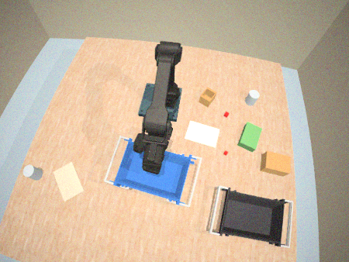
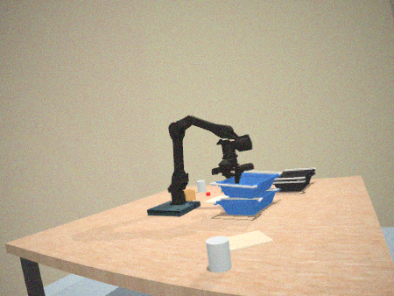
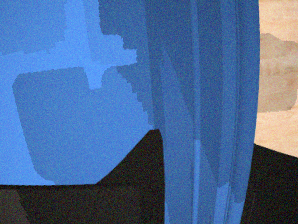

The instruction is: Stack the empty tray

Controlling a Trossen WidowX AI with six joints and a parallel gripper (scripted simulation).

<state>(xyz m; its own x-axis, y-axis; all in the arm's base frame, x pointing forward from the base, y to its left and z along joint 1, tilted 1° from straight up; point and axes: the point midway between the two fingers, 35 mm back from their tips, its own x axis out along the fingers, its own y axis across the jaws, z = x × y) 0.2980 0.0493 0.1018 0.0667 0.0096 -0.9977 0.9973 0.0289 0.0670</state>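
Now: gripper tip 70 mm short of the blue tray and 30 mm below it. Round my gripper tip: green block: 240 mm behind, 370 mm to the left, 70 mm below; small brown box: 380 mm behind, 120 mm to the left, 70 mm below; orange box: 130 mm behind, 510 mm to the left, 60 mm below.
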